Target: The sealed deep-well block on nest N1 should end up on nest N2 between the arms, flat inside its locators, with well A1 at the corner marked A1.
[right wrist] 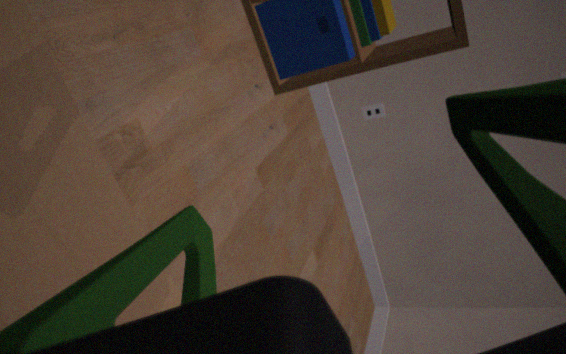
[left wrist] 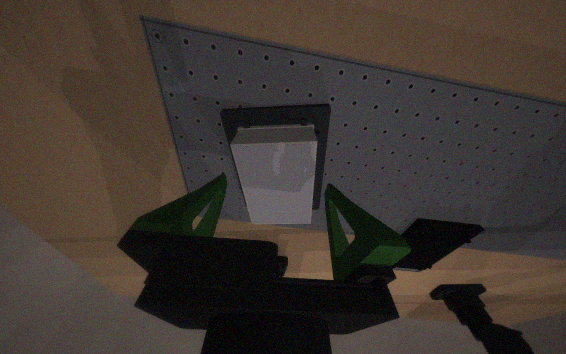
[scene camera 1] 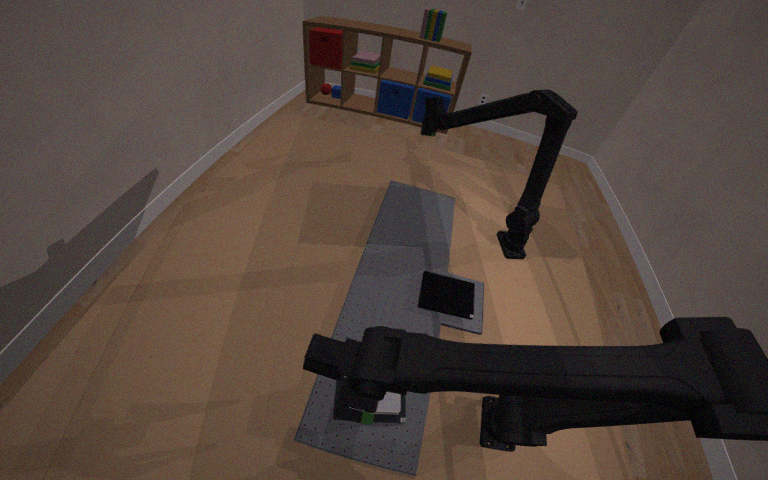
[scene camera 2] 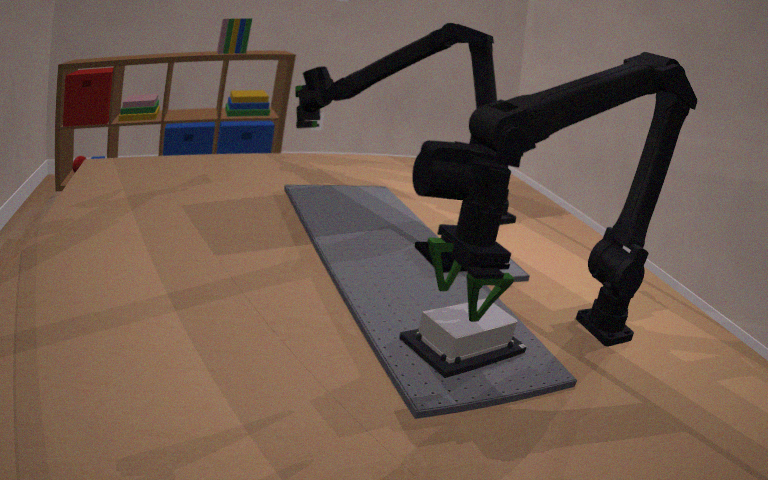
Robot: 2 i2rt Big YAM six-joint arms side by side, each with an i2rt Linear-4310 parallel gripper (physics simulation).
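Frame: origin at the left arm's base, x ahead, y left, z up, level; millimetres.
Seen in the pictures: left gripper, between the fingertips: (left wrist: 277, 183) (scene camera 2: 457, 305); right gripper, between the fingertips: (right wrist: 319, 169) (scene camera 2: 297, 110); left arm's base, origin of its link: (scene camera 1: 497, 423) (scene camera 2: 603, 329); right arm's base, origin of its link: (left wrist: 454, 289) (scene camera 1: 510, 245).
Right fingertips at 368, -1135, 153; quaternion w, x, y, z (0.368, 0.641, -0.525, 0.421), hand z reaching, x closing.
Observation:
Pixels of each thing's middle, then the offset from my right fingertips to it, as dx, dy, dz. Level surfaces: height alone.
- white sealed block, middle of its body: (left wrist: 278, 180) (scene camera 2: 469, 329) (scene camera 1: 371, 393) -42, +1137, -107
- black nest N1, middle of its body: (left wrist: 279, 170) (scene camera 2: 466, 341) (scene camera 1: 370, 394) -42, +1137, -129
- Black nest N2, middle of its body: (scene camera 2: 463, 253) (left wrist: 423, 249) (scene camera 1: 448, 293) -192, +815, -129
- long grey perforated board, height of its surface: dz -140
- small grey plate, height of its surface: dz -140
The white sealed block (scene camera 1: 389, 403) (scene camera 2: 470, 333) (left wrist: 276, 200) lies flat inside the locators of black nest N1 (scene camera 2: 447, 369) (left wrist: 275, 115). A small white mark sits at one corner of N1. Black nest N2 (scene camera 1: 447, 295) (left wrist: 440, 242) holds nothing and has a white mark at one corner; my left arm largely hides it in scene camera 2. My left gripper (scene camera 2: 459, 304) (left wrist: 277, 183) is open above the block, green fingers pointing down, apart from it. My right gripper (scene camera 2: 304, 107) (right wrist: 319, 169) is open, empty and raised far from both nests. Well A1 cannot be made out.
N1 stands on a long grey perforated board (scene camera 1: 396, 447) (scene camera 2: 339, 237) (left wrist: 400, 125). N2 rests on a small grey plate (scene camera 1: 478, 316) at that board's side. A wooden shelf unit (scene camera 1: 305, 62) (scene camera 2: 61, 113) with bins and books stands at the back against the wall.

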